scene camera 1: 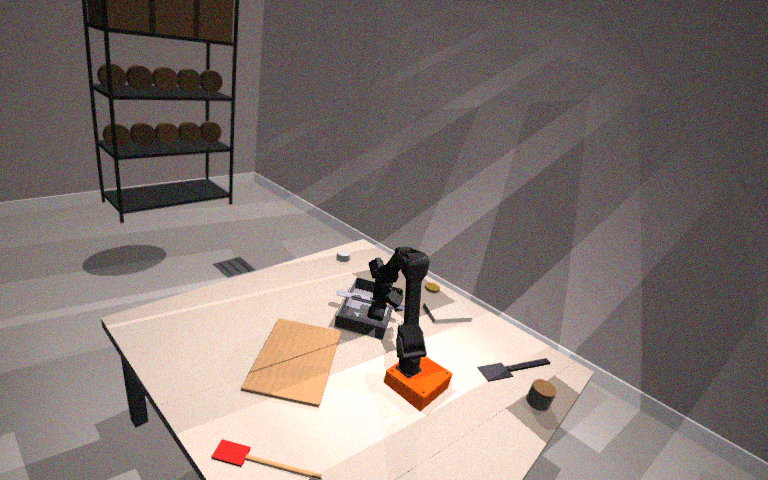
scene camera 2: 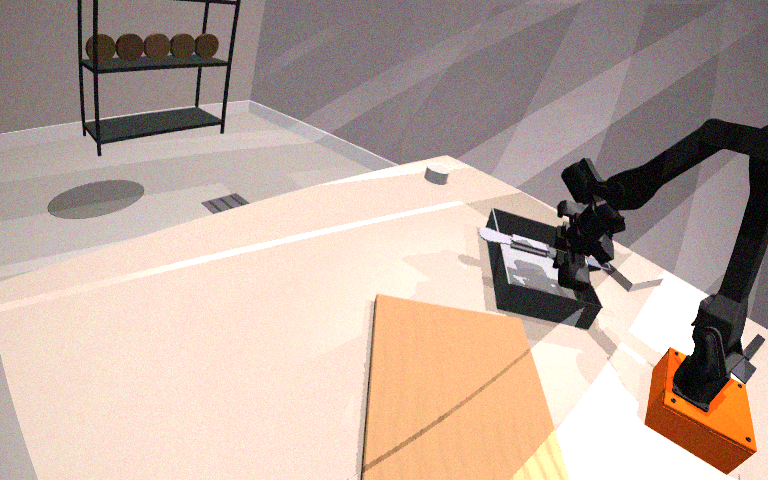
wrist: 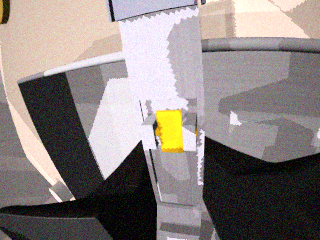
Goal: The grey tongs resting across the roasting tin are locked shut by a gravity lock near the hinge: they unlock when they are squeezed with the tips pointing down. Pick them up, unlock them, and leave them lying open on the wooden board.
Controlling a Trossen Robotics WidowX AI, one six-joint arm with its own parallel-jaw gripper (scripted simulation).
Path:
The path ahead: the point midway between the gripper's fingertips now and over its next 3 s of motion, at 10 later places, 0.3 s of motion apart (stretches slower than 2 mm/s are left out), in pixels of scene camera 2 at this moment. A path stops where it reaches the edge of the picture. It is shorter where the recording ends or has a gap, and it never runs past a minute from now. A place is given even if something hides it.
My gripper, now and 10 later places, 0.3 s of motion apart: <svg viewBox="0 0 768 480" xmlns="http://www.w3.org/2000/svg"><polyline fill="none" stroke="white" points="554,263 555,261 565,242 568,234 568,236 568,239 569,241 569,243 568,243 552,243 536,245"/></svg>

